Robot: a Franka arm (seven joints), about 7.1 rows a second.
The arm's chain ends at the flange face. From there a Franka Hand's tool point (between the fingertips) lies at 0.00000 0.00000 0.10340 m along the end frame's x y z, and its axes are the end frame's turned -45 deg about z.
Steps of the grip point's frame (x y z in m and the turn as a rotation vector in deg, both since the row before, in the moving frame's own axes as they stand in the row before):
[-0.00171 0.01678 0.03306 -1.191 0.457 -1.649]
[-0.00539 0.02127 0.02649 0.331 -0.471 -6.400]
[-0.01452 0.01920 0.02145 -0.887 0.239 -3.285]
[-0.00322 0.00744 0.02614 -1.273 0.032 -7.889]
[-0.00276 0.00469 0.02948 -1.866 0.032 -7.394]
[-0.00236 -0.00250 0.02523 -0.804 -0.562 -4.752]
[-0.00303 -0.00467 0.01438 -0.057 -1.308 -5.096]
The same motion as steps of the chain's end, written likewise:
[0.00854 0.01217 0.03309 -0.519 1.165 -1.649]
[0.01224 0.01862 0.02650 -0.099 -0.567 -6.400]
[0.00185 0.02306 0.02146 -0.458 0.796 -3.285]
[0.00122 0.00607 0.02617 -0.878 0.923 -7.889]
[-0.00120 0.00309 0.02953 -1.297 1.342 -7.394]
[-0.00382 -0.00183 0.02525 -0.966 0.171 -4.752]
[-0.00393 -0.00297 0.01441 -0.965 -0.885 -5.096]

